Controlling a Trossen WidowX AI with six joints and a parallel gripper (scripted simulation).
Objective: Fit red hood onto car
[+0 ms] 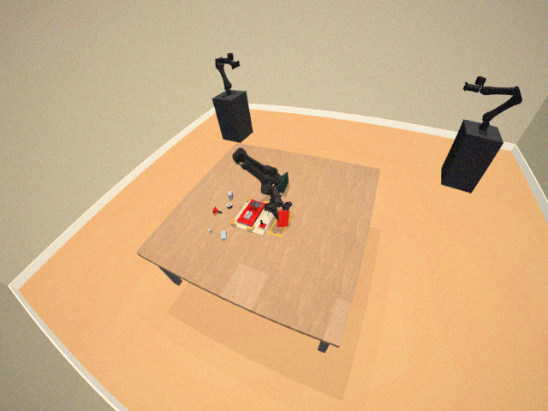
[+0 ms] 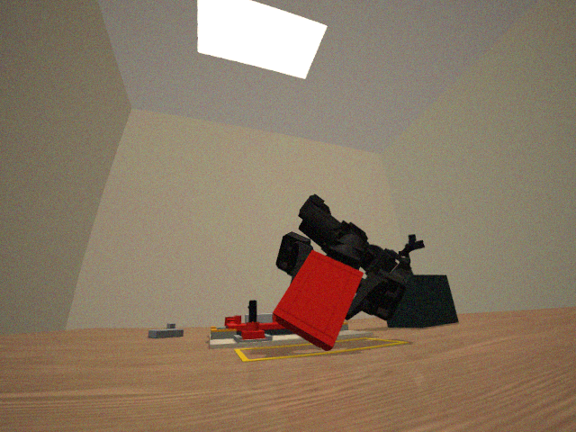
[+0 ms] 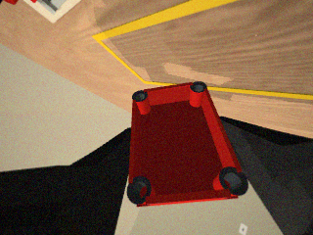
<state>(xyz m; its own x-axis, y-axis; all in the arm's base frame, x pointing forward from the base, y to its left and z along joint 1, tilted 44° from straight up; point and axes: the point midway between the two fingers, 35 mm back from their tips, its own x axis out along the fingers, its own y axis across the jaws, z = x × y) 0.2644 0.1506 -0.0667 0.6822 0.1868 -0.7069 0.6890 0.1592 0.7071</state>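
The red hood lies 10 mm to the left of my gripper tip and 10 mm above it. Round my gripper tip: white wheel: 20 mm ahead, 410 mm to the right, 40 mm below.
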